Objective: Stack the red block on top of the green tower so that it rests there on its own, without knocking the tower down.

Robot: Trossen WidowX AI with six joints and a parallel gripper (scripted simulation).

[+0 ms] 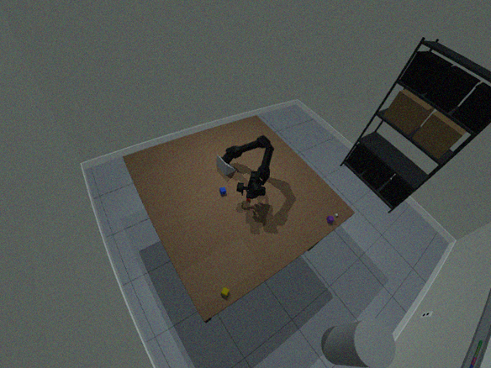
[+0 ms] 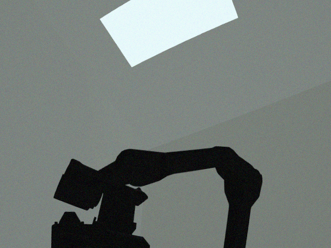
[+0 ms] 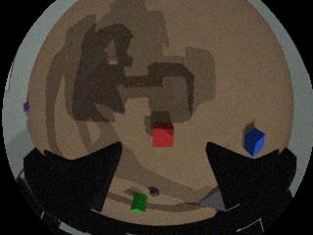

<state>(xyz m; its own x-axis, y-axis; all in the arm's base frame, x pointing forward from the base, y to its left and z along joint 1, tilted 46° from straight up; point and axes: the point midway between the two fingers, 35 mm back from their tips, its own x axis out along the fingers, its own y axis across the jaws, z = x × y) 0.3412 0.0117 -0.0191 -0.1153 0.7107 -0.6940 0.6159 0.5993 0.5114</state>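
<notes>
Right now my gripper tip is 3 cm above the red block. Also, from my gripper tip: blue block (13 cm behind, 13 cm to the right, 2 cm below); yellow block (45 cm ahead, 45 cm to the right, 3 cm below); purple block (43 cm ahead, 43 cm to the left, 2 cm below).
</notes>
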